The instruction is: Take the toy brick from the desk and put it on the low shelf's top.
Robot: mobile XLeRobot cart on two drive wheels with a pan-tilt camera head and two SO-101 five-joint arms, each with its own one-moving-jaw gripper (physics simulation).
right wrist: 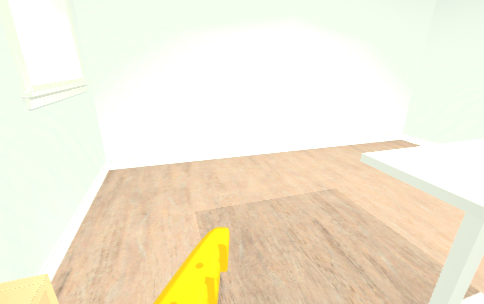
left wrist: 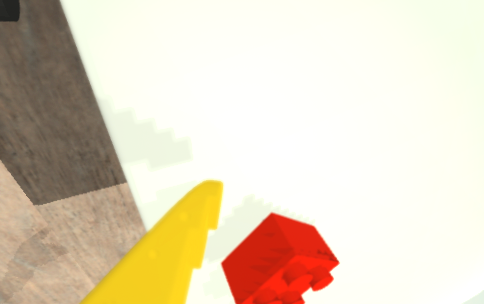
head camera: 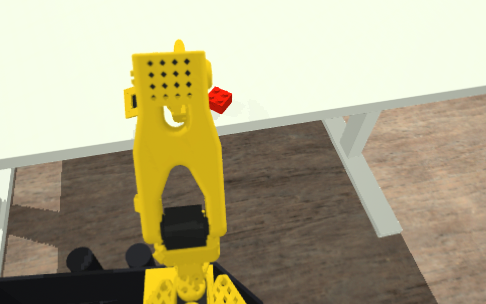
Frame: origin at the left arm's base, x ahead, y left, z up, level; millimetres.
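Where they show: left hand, tool point: (left wrist: 220, 199) (head camera: 185, 114); right hand, tool point: (right wrist: 228, 243).
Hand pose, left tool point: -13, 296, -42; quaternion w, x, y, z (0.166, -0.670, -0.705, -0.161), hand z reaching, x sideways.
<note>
Things, the pixels of their centre, and the offset from my left tool point, as dx, dy, dz. "pt": a spot on its surface instead. Level surfaces: height alone.
- red toy brick, body centre: (left wrist: 282, 268) (head camera: 218, 99) +51, +32, -2
- white desk, surface height: dz -13
- white table corner, surface spot: (right wrist: 430, 175) pt -588, -71, -13
- pale orange corner, surface spot: (right wrist: 25, 290) pt -503, -866, -123
The red toy brick (head camera: 220, 100) (left wrist: 280, 255) sits on the white desk (head camera: 325, 60) (left wrist: 300, 100), near its front edge, studs showing. In the head camera it lies just right of my left arm (head camera: 177, 145), which hides most of the left gripper. In the left wrist view my left gripper (left wrist: 212, 192) shows one notched jaw; it is open and empty. The brick lies to the right of that jaw with a gap between them, cut off by the bottom edge. My right gripper (right wrist: 220, 237) shows one notched jaw, open and empty, away from the desk. I cannot identify the low shelf.
A desk leg (head camera: 370, 195) stands below the desk's front edge. The black cart body (head camera: 60, 287) is at the lower left. In the right wrist view a white table corner (right wrist: 430, 175) is at the right, a pale orange corner (right wrist: 25, 290) at the lower left, a window (right wrist: 47, 40) above.
</note>
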